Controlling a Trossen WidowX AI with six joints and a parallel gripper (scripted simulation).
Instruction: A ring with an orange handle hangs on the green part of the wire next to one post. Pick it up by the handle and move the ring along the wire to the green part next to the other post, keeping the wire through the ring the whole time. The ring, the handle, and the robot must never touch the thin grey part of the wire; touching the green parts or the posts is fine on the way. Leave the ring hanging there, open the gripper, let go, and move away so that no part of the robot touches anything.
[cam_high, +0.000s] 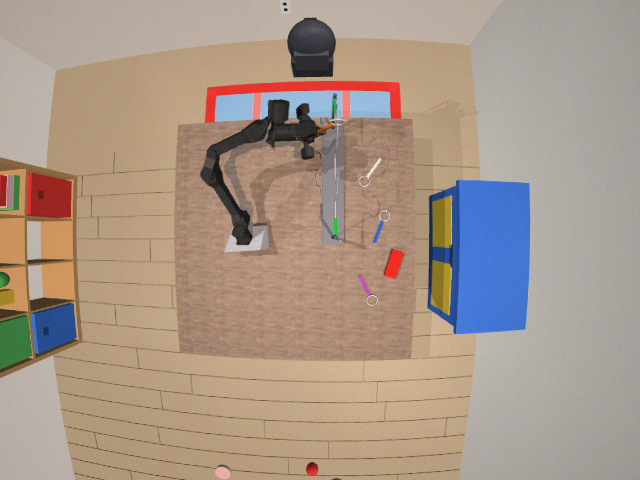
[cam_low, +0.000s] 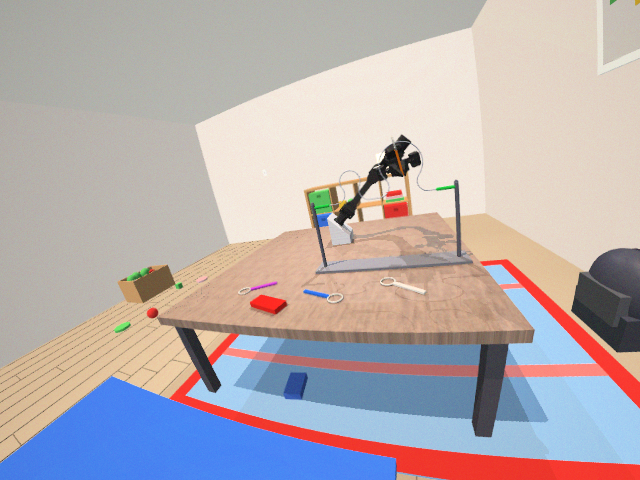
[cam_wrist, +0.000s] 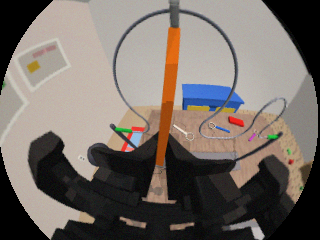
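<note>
Now: gripper tip 20 mm short of the orange-handled ring, 20 mm to the left of it and 90 mm below it. Round my gripper tip: red block 350 mm ahead, 530 mm to the right, 350 mm below; white-handled ring 220 mm ahead, 70 mm to the right, 350 mm below; blue-handled ring 280 mm ahead, 320 mm to the right, 350 mm below.
</note>
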